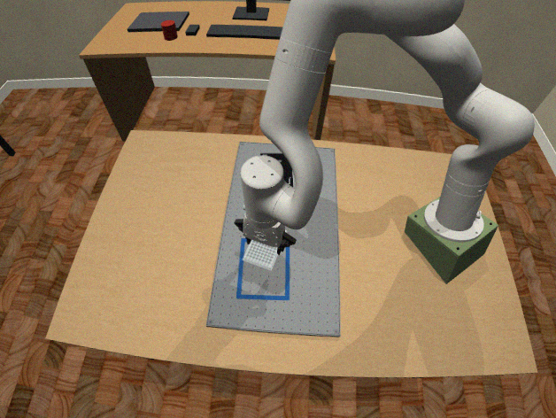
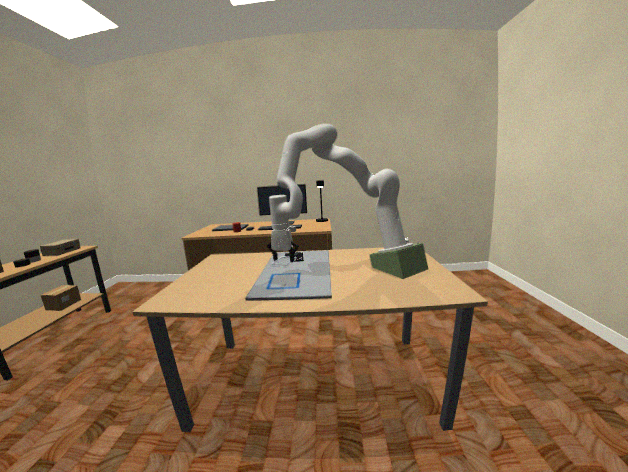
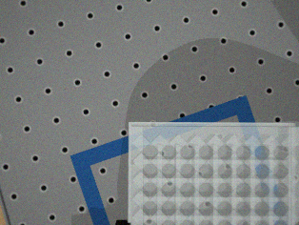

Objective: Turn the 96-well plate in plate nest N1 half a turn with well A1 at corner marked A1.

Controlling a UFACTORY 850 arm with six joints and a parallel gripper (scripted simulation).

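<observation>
Now: the plate nest 3 cm ahead of my hand, 34 cm to the right of it and 9 cm below it. Round my hand: 96-well plate 1 cm below.
</observation>
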